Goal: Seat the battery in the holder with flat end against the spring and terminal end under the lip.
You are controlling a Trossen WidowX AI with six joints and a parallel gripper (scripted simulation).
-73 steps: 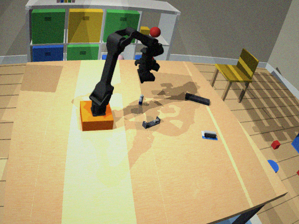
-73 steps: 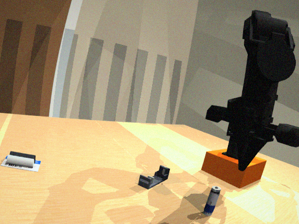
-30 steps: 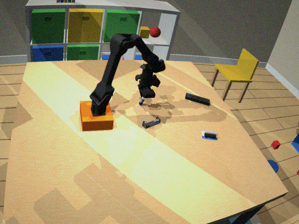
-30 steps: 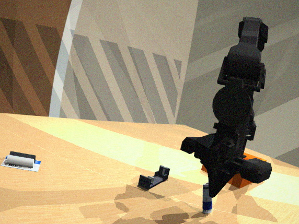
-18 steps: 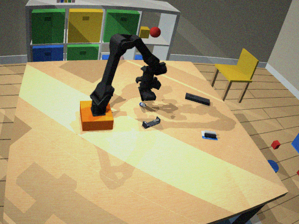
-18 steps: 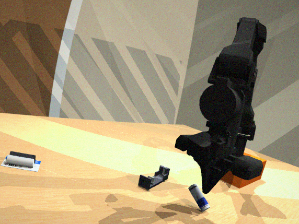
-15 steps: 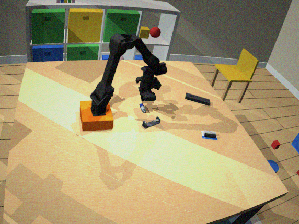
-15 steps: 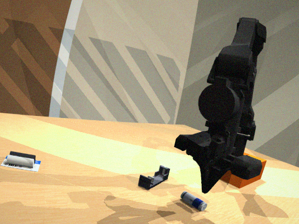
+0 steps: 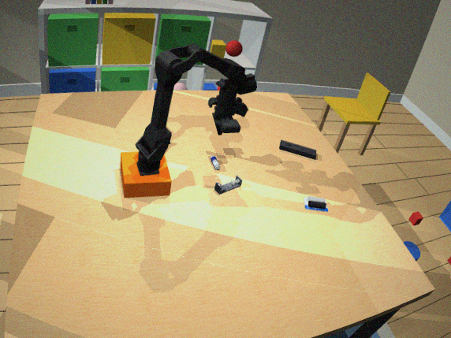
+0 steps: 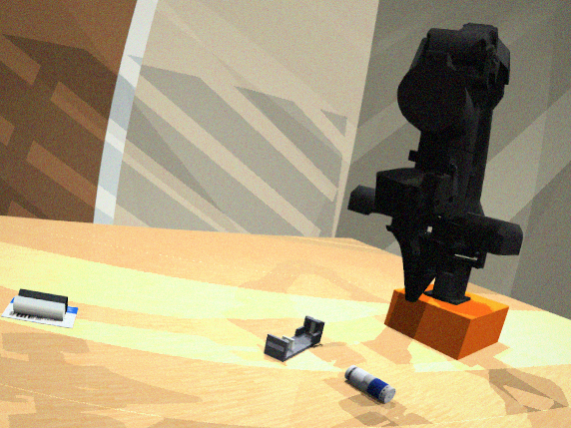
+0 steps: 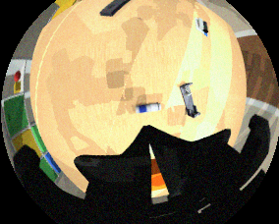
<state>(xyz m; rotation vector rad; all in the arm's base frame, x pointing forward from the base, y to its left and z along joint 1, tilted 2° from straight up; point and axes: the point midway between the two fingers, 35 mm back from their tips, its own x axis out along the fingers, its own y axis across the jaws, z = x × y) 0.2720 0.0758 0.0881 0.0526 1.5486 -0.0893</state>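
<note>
Right now the battery is 110 mm below my gripper tip and 20 mm to the right of it. From my gripper tip the other things lie so: blue-and-white card: 300 mm to the right, 280 mm ahead, 110 mm below.
</note>
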